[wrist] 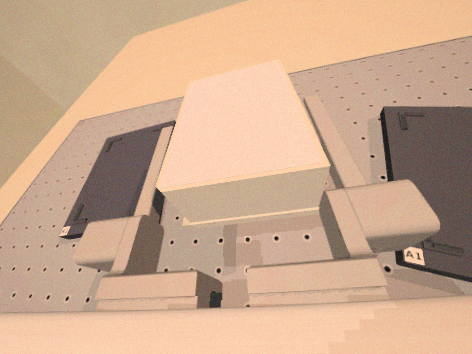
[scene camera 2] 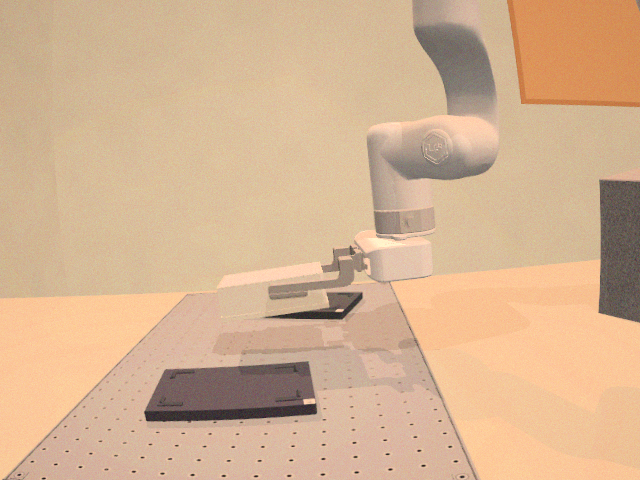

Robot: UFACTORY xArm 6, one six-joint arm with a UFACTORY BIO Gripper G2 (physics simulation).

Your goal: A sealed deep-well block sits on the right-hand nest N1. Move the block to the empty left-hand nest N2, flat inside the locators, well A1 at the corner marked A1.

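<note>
The pale, sealed deep-well block is held in the air above the board, between the two nests, and its shadow lies on the board below. It looks turned a little relative to the nests. My gripper is shut on the block, one finger along each long side. The dark left-hand nest N2 is empty, with its white A1 mark at the near-left corner in the wrist view. The right-hand nest N1 is partly behind the block in the scene view. The block's well A1 cannot be made out.
Both nests stand on a grey perforated board on a light tabletop. A dark grey box stands at the right edge of the scene view. An orange panel shows at the upper right.
</note>
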